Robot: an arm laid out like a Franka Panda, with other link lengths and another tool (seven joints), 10 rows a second.
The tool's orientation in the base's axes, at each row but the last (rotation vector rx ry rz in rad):
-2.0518, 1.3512, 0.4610
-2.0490, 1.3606, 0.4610
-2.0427, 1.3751, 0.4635
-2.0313, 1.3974, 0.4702
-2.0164, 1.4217, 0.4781
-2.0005, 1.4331, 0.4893
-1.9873, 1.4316, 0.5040
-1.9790, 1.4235, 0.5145
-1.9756, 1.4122, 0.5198
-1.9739, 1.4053, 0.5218
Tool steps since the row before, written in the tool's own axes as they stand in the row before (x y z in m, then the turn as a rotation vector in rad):
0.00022, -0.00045, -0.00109, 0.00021, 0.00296, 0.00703
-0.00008, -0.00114, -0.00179, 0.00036, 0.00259, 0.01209
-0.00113, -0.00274, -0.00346, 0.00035, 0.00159, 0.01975
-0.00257, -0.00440, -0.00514, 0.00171, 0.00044, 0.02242
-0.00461, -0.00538, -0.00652, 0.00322, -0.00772, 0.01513
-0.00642, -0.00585, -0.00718, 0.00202, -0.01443, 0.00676
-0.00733, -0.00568, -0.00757, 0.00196, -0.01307, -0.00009
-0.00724, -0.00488, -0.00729, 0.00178, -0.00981, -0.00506
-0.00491, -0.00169, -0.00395, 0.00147, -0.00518, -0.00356
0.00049, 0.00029, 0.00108, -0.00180, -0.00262, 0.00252
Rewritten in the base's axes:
0.00044, -0.00076, 0.00082, -0.00225, 0.00376, -0.00625
0.00091, -0.00083, 0.00173, -0.00158, 0.00714, -0.00998
0.00188, -0.00081, 0.00407, -0.00026, 0.01252, -0.01536
0.00282, -0.00053, 0.00664, 0.00146, 0.01363, -0.01783
0.00301, 0.00016, 0.00914, 0.00920, 0.00957, -0.01107
0.00288, 0.00098, 0.01085, 0.01461, 0.00625, -0.00234
0.00247, 0.00115, 0.01166, 0.01294, 0.00133, 0.00232
0.00177, 0.00097, 0.01119, 0.00956, -0.00268, 0.00514
-0.00029, 0.00094, 0.00645, 0.00519, -0.00240, 0.00300
-0.00005, 0.00037, -0.00116, 0.00196, 0.00355, 0.00011

